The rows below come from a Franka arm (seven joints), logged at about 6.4 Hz.
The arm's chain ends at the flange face. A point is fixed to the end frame.
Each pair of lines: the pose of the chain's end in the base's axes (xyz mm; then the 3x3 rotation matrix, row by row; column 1 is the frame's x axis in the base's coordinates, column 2 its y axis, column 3 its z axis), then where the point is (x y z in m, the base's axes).
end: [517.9 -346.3 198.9], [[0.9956 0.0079 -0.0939], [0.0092 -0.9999 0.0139], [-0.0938 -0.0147 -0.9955]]
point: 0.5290 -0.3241 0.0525
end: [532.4 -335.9 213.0], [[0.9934 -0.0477 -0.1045], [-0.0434 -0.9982 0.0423], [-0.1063 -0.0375 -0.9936]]
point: 0.5430 -0.3109 0.0670
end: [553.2 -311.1 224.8], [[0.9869 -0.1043 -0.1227], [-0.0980 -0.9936 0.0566], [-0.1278 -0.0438 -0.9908]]
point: 0.5622 -0.2855 0.0788
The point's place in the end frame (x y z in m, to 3 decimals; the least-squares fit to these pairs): 0.025 -0.020 0.145
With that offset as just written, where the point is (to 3 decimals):
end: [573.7 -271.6 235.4], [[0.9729 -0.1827 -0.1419], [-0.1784 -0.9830 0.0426], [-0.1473 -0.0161 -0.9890]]
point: 0.581 -0.250 0.089
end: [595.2 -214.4 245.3], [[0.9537 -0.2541 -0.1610], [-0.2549 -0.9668 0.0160], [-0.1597 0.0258 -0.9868]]
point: 0.601 -0.199 0.098
